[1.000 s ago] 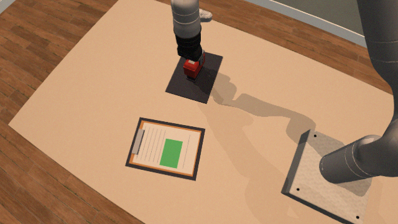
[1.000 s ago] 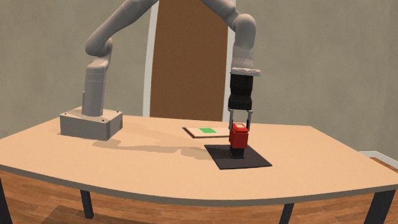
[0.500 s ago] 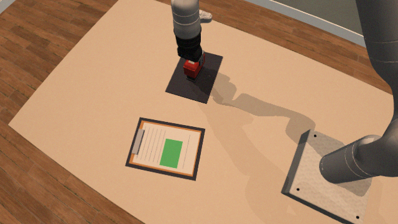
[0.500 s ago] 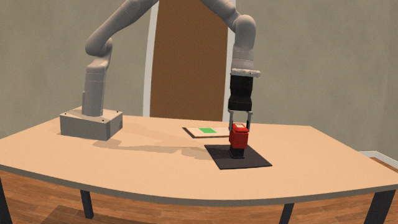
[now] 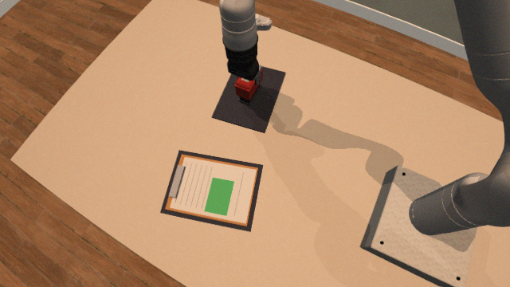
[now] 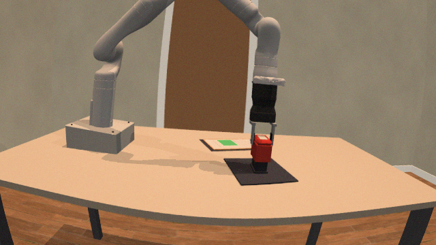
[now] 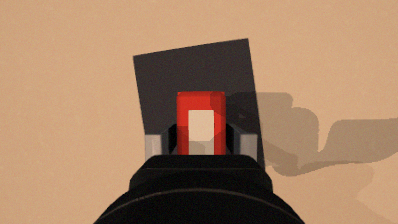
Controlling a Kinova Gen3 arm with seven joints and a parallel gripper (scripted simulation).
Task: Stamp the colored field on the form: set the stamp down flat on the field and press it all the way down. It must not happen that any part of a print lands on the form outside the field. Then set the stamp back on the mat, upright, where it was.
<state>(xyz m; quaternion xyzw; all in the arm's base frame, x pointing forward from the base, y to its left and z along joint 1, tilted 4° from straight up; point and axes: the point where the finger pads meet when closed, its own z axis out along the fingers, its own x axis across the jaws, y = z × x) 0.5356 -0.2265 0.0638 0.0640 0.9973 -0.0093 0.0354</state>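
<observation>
Right now the red stamp is 5 cm below my hand. The rest, counted from my hand: clipboard 1 cm ahead, 32 cm to the left, 9 cm below.
</observation>
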